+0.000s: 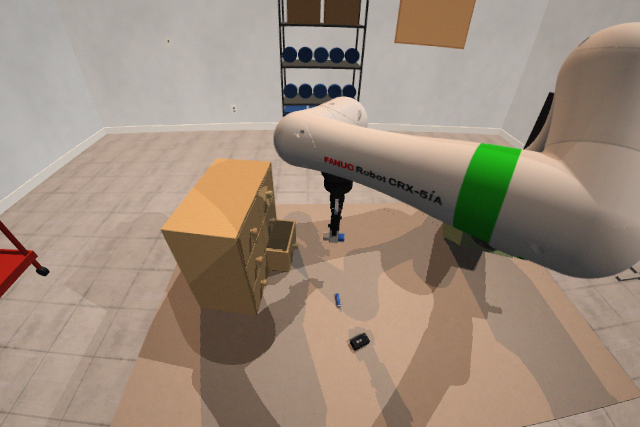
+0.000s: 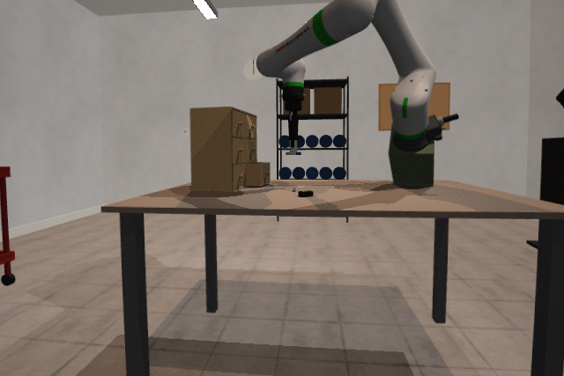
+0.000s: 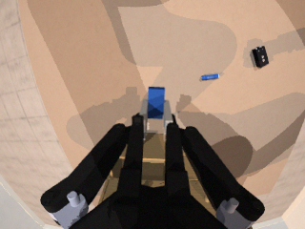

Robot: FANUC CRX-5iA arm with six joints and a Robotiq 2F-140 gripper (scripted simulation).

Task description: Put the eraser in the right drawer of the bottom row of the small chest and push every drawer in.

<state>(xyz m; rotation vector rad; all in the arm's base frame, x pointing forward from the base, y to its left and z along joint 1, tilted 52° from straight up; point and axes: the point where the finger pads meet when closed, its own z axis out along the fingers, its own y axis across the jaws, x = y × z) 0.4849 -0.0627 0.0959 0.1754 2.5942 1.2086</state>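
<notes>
Now: hand 10 mm short of the eraser and 30 mm above it. Also, from my hand: black block 100 mm behind, 250 mm to the left, 170 mm below.
</notes>
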